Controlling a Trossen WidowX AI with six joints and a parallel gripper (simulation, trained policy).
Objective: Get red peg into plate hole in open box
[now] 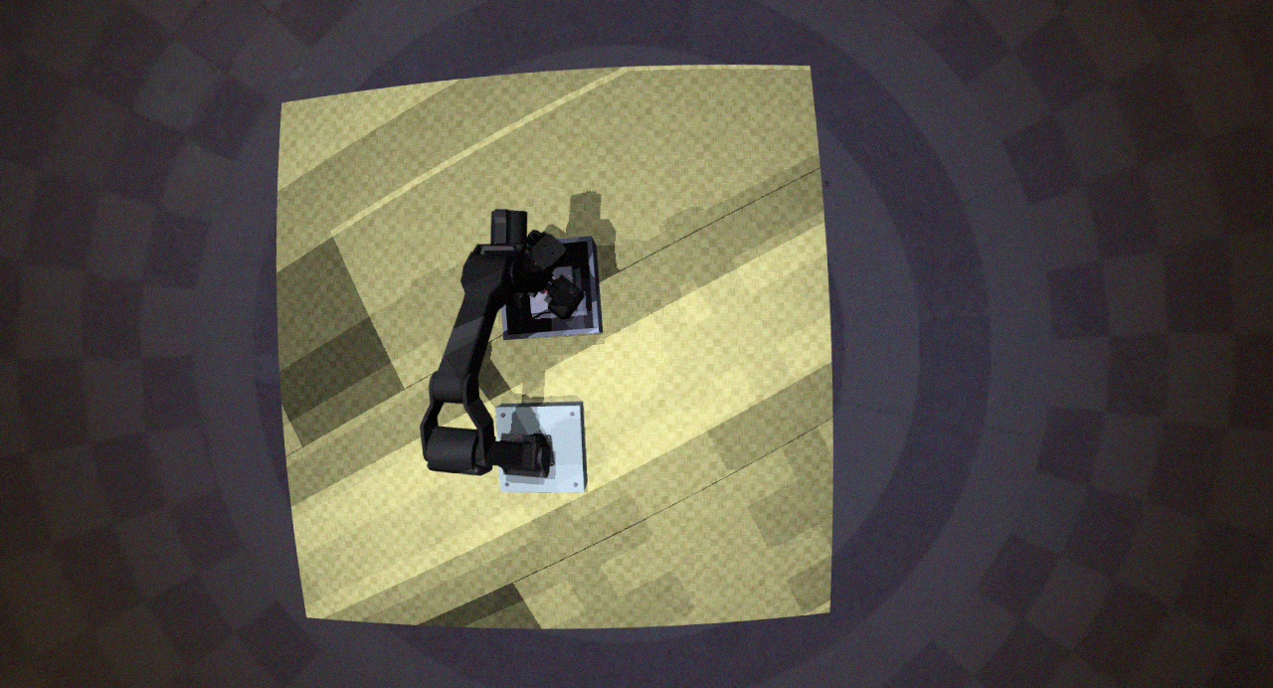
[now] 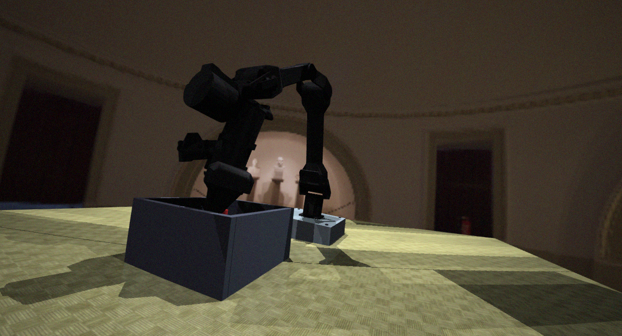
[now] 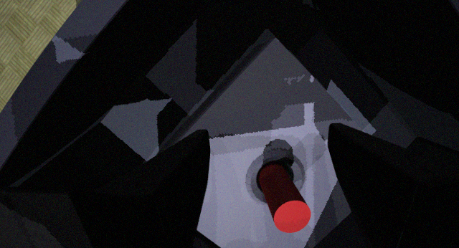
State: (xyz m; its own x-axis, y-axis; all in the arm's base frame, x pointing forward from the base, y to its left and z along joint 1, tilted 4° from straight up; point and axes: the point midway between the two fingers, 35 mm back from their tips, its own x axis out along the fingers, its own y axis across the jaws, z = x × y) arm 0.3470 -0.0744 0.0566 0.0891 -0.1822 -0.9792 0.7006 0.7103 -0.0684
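Now: the red peg 20 mm below my gripper tip, 20 mm behind it and 10 mm to the left of it. Round my gripper tip: dark blue box 40 mm below, 20 mm behind, 10 mm to the left; grey plate 30 mm below, 20 mm behind, 10 mm to the left.
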